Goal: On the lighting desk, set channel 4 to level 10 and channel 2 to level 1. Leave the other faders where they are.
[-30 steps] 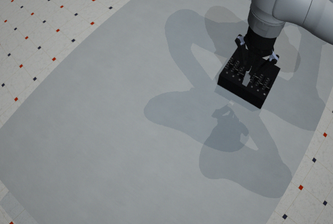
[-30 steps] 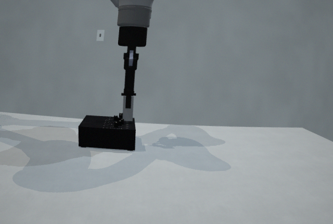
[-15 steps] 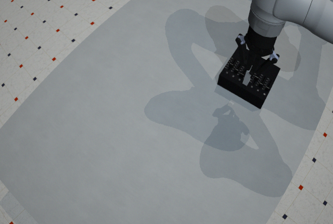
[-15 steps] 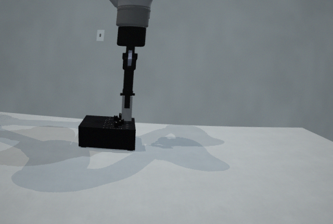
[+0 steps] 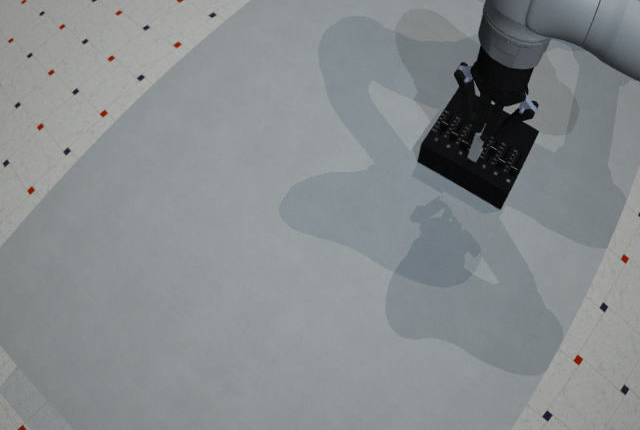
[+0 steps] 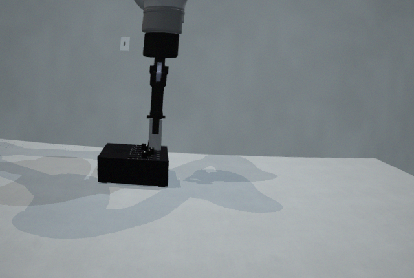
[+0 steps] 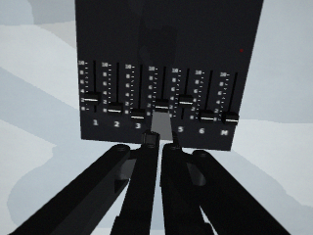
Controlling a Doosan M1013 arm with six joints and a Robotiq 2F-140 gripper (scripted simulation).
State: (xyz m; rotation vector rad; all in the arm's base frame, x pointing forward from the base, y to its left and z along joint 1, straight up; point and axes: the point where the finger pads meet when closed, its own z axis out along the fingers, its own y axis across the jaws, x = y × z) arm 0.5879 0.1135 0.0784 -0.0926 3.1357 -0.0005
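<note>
My hand is 30 mm past the channel 5 fader cap, 20 mm to the right of it and 30 mm above it. From my hand the other things lie so: channel 2 fader cap 10 mm behind, 40 mm to the right, 30 mm below; channel 4 fader cap 20 mm behind, 30 mm below; channel 1 fader cap 20 mm behind, 70 mm to the right, 30 mm below.
</note>
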